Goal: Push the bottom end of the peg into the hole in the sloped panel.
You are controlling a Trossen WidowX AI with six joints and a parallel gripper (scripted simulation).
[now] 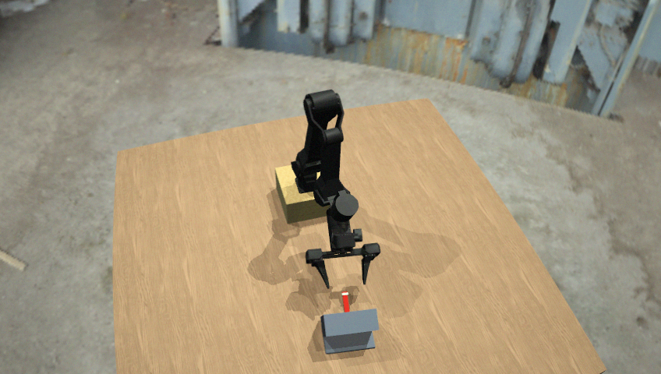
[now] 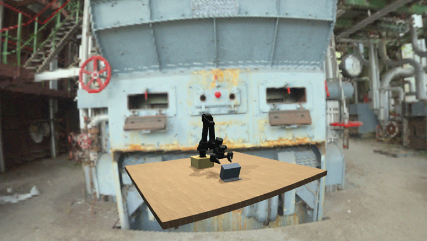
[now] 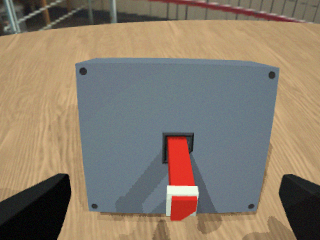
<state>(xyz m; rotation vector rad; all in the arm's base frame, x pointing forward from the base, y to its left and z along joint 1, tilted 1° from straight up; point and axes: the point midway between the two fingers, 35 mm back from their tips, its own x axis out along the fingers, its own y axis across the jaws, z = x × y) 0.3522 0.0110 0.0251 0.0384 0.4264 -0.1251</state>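
Right now my gripper tip is 30 mm above the red square peg, 20 mm short of it and 10 mm to the left of it. Also, from my gripper tip: sloped panel 80 mm ahead, 50 mm below, 20 mm to the right.
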